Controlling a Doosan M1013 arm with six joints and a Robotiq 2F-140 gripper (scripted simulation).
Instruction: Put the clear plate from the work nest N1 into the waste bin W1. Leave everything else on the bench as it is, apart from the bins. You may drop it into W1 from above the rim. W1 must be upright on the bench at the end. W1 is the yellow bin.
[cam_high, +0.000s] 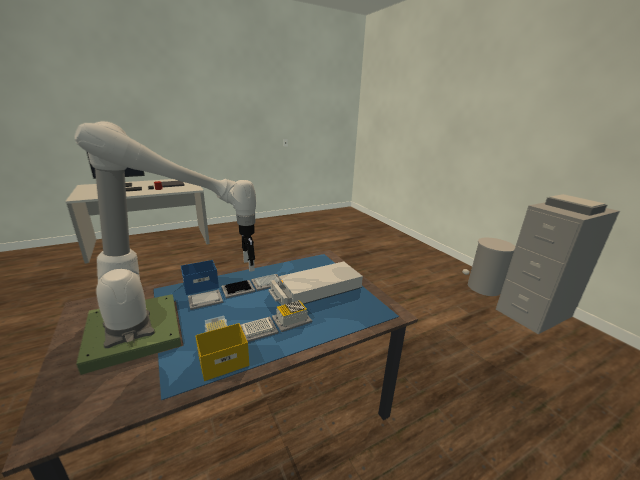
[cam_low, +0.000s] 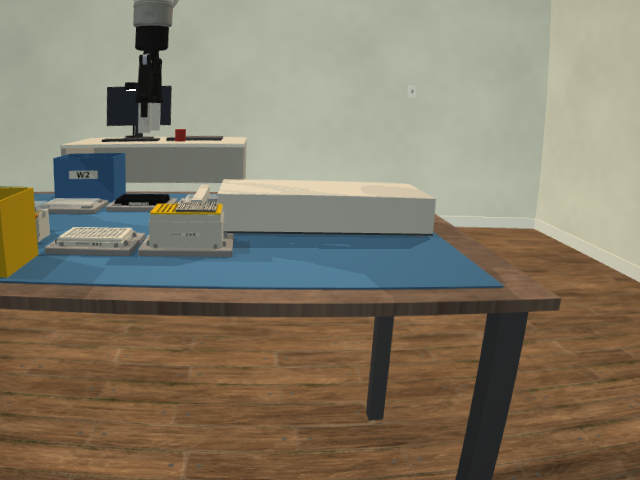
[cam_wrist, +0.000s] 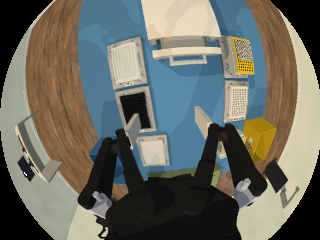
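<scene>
My gripper is now 14 cm short of the clear plate, 10 cm to the right of it and 20 cm above it. Also, from my hand: grey nest (14 cm ahead, 10 cm to the left, 21 cm below); then black plate (3 cm behind, 11 cm to the left, 20 cm below); then white well plate (8 cm behind, 27 cm to the right, 20 cm below).
</scene>
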